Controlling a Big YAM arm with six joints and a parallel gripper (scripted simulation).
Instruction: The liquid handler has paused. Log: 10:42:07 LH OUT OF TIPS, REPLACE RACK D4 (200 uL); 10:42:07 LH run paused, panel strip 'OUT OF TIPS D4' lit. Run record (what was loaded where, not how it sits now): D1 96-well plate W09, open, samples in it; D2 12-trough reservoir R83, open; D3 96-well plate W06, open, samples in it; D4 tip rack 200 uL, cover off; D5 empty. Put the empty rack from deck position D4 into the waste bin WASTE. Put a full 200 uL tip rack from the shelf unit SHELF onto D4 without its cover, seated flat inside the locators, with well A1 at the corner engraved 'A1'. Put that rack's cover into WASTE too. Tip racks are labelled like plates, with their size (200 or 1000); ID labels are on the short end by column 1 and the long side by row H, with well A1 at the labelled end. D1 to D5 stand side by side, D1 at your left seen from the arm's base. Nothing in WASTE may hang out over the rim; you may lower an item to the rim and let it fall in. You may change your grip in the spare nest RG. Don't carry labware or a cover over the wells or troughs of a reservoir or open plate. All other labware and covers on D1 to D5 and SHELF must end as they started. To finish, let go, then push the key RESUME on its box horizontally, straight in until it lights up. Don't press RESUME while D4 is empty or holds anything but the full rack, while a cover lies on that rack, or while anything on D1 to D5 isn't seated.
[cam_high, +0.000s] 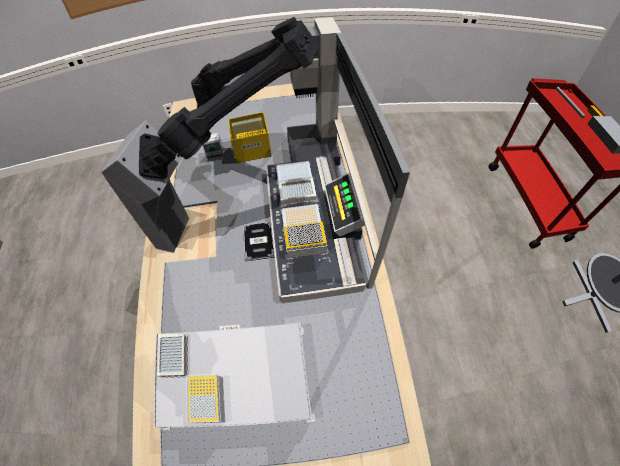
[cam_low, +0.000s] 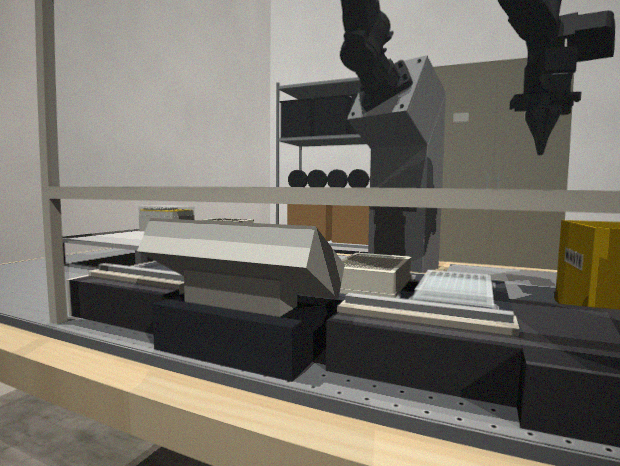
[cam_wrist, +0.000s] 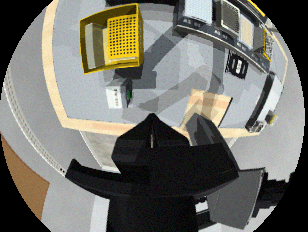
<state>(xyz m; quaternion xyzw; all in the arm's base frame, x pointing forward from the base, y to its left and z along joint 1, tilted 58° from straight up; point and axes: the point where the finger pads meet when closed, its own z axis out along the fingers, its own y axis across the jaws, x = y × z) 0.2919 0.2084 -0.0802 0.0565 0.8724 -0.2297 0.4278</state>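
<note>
Right now my hand is 100 mm to the right of the resume box and 190 mm above it. Round my hand: clear cover 180 mm ahead, 90 mm to the left, 180 mm below; clear plate 190 mm ahead, 240 mm to the right, 200 mm below; yellow waste bin 160 mm ahead, 40 mm to the left, 210 mm below.
</note>
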